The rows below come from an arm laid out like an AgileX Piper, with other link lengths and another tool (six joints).
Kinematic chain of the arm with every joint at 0, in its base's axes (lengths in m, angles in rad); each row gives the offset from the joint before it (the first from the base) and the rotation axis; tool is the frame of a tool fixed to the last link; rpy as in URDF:
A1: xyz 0 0 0.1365 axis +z
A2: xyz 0 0 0 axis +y
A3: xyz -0.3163 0 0.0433 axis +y
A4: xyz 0.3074 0 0.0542 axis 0.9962 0 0.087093
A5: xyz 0 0 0 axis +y
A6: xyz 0.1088 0 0.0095 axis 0.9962 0 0.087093
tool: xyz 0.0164 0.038 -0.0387 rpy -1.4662 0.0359 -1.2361
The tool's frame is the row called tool.
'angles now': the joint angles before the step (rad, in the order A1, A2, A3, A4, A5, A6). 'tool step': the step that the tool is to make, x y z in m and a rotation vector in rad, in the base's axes. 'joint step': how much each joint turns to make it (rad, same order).
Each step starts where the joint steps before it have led.
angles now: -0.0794 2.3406 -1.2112 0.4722 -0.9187 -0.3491
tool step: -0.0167 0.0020 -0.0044 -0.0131 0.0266 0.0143
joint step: 0.0000 -0.0228 0.0643 -0.0210 -0.0172 0.0019
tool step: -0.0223 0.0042 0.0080 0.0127 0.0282 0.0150
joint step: 0.0000 -0.0657 0.0917 -0.0185 0.0097 0.0165
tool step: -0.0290 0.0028 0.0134 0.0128 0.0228 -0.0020
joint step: -0.0002 -0.0905 0.1156 -0.0002 0.0026 0.0110
